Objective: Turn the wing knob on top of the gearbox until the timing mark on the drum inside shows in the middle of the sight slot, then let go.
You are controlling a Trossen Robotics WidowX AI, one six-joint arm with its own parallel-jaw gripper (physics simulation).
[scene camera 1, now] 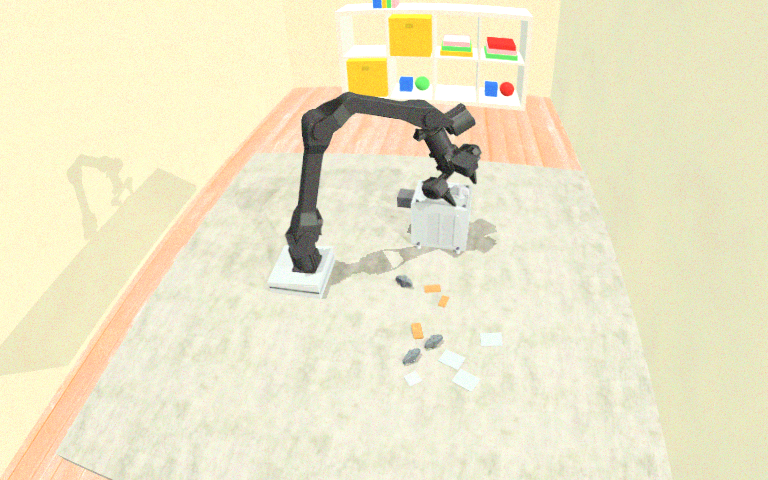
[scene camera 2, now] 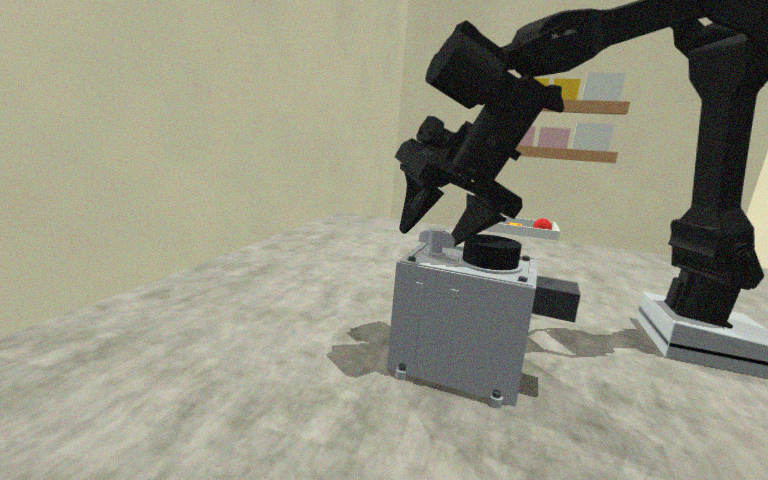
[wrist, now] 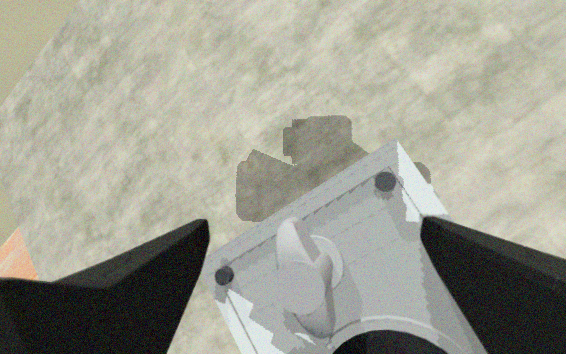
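Pixels of known places: gripper, fingertip midpoint: [scene camera 1: 465, 194] [scene camera 2: 427, 239] [wrist: 314, 228]; arm's base, origin of the base link: [scene camera 1: 307, 263] [scene camera 2: 695, 314].
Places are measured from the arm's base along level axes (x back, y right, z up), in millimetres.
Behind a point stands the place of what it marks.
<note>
The grey gearbox [scene camera 1: 440, 229] @[x -314, y -164, z 21 mm] [scene camera 2: 458, 333] @[x -308, y -288, z 20 mm] [wrist: 390, 250] @[x -345, y -195, z 88 mm] stands upright on the mat. Its pale wing knob [scene camera 1: 462, 193] @[x -363, y -218, z 104 mm] [scene camera 2: 434, 241] @[x -357, y -237, z 107 mm] [wrist: 302, 282] @[x -357, y -225, z 120 mm] sits on top near one edge, beside a wide black round cap [scene camera 2: 492, 253] @[x -286, y -261, z 110 mm] [wrist: 390, 344] @[x -318, y -214, z 102 mm]. My gripper [scene camera 1: 464, 193] @[x -371, y -215, z 103 mm] [scene camera 2: 429, 237] @[x -371, y -215, z 103 mm] [wrist: 314, 228] @[x -371, y -215, z 103 mm] is open and empty, tilted over the gearbox top. In scene camera 2 its fingertips are on either side of the knob, near the height of the knob's top. In the wrist view the knob lies between the fingers, nearer the left one. I cannot make out the sight slot or the timing mark.
A dark block [scene camera 1: 404, 198] @[x -211, y -210, z 76 mm] [scene camera 2: 557, 300] @[x -213, y -253, z 67 mm] sticks out of the gearbox's side towards the arm base [scene camera 1: 300, 277] @[x 1, y 48, z -1 mm] [scene camera 2: 713, 345] @[x 2, y -69, z -17 mm]. Dark stones [scene camera 1: 403, 280] @[x -244, y -7, z -22 mm], orange pieces [scene camera 1: 432, 288] @[x -315, y -10, z -41 mm] and white cards [scene camera 1: 491, 339] @[x -471, y 124, z -46 mm] lie on the mat. A tray [scene camera 2: 529, 232] holds a red ball [scene camera 2: 542, 224].
</note>
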